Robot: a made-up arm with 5 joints.
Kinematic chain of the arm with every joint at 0, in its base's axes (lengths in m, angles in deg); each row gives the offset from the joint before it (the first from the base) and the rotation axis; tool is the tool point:
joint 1: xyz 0 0 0.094 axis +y
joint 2: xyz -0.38 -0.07 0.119 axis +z
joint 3: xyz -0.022 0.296 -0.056 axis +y
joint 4: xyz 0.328 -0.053 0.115 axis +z
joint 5: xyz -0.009 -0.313 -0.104 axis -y
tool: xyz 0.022 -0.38 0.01
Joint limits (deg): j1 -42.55..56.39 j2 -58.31..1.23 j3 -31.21..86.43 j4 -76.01..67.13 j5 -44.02..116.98
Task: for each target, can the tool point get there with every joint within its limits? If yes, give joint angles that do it. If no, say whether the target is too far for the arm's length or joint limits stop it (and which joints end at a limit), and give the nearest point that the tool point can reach.
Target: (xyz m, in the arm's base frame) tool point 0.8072 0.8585 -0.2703
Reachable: no: joint limits stop it (at a limit: joint 1, joint 2, joint 4) | nearest point 0.6282 -0.0691 -0.2359 | short by 0.945 m
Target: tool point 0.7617 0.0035 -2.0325
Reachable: no: too far | nearest point 0.3302 -0.1124 -0.8280 | short by 1.285 m
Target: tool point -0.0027 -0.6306 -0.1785
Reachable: yes | joints 14.48 -25.62 27.38 35.47 -13.64
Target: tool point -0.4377 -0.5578 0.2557
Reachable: yes | joints 27.28 -35.13 33.99 -5.77 34.93
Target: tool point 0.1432 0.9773 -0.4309
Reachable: no: joint limits stop it (at a limit: joint 1, joint 2, joint 3, joint 4, joint 5) | nearest point -0.2803 0.2697 -0.2945 | short by 0.836 m
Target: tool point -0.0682 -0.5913 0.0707
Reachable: yes | joints 13.29 -12.82 14.58 9.73 -15.30
